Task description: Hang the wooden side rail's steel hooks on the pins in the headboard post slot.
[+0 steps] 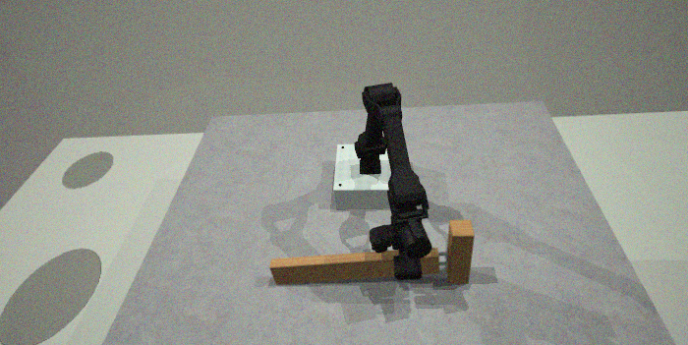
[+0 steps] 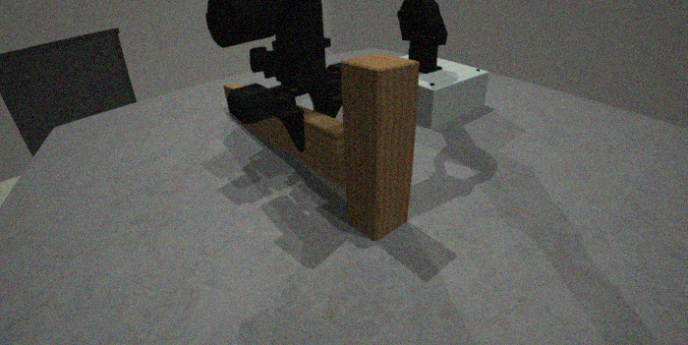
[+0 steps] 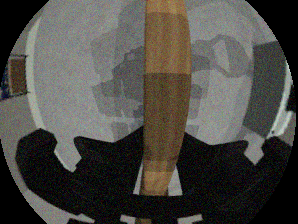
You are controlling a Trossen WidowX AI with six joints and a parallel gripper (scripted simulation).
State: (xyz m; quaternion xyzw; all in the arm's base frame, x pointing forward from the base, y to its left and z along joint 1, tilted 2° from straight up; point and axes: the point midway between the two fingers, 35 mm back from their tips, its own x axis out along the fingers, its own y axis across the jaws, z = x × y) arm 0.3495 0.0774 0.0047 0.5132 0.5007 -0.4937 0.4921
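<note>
Right now the headboard post is 130 mm to the left of my gripper tip and 40 mm above it.
</note>
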